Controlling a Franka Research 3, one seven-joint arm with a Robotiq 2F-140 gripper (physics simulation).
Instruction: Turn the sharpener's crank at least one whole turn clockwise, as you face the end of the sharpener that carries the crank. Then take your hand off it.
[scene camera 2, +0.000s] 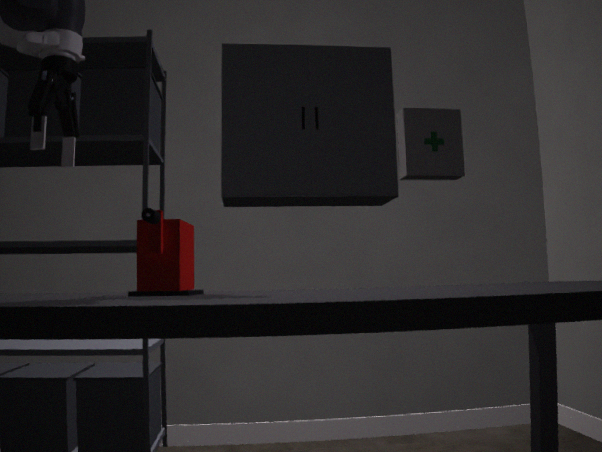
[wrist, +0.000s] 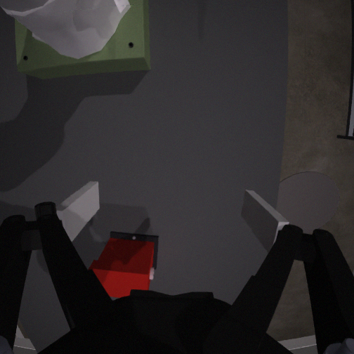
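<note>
The red sharpener (scene camera 2: 179, 260) (wrist: 127, 270) stands upright on its dark base plate on the table. In the scene view its red crank arm (scene camera 2: 161, 235) points up, with the black knob (scene camera 2: 149, 215) at its upper end, about level with the top of the body. In the wrist view the near part of the sharpener is hidden behind the gripper's body, and I cannot make out the knob. My gripper (scene camera 2: 53, 142) (wrist: 171, 199) is open and empty, fingers pointing down. It hangs above and to the left of the sharpener in the scene view, apart from it.
The table (scene camera 2: 350, 315) (wrist: 210, 130) carries a green block (wrist: 137, 55) with a pale robot part (wrist: 80, 30) over it. A shelf rack (scene camera 2: 145, 185) stands behind at the left. A dark cabinet (scene camera 2: 310, 155) and a first-aid box (scene camera 2: 420, 160) hang on the wall.
</note>
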